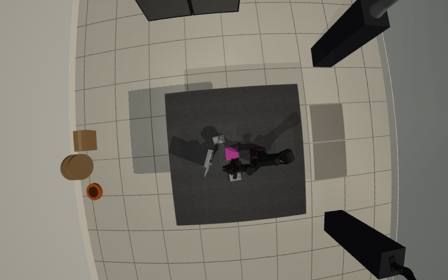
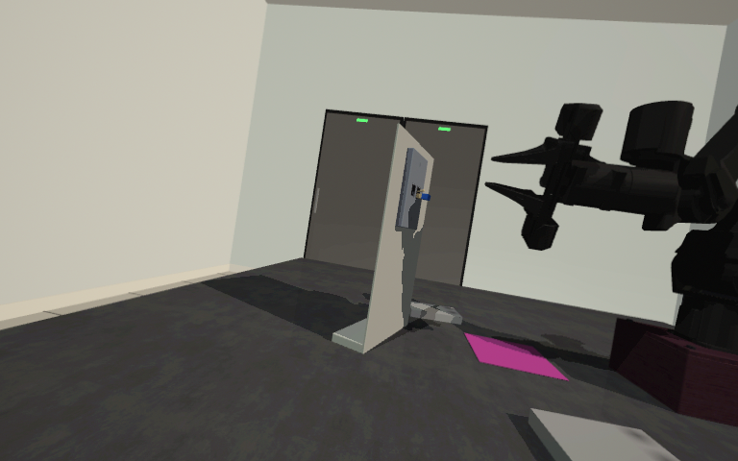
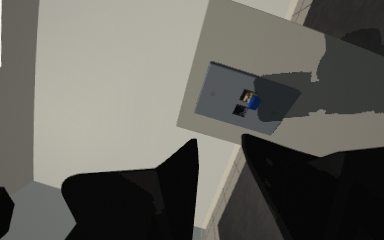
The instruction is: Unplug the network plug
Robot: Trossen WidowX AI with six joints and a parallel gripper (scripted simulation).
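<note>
The network plug lies 90 mm ahead of my gripper tip, 40 mm below it and 30 mm to the right of it. Round my gripper tip: marked square: 270 mm below, 90 mm behind, 80 mm to the right; then upright panel: 130 mm below, 110 mm ahead, 30 mm to the right.
</note>
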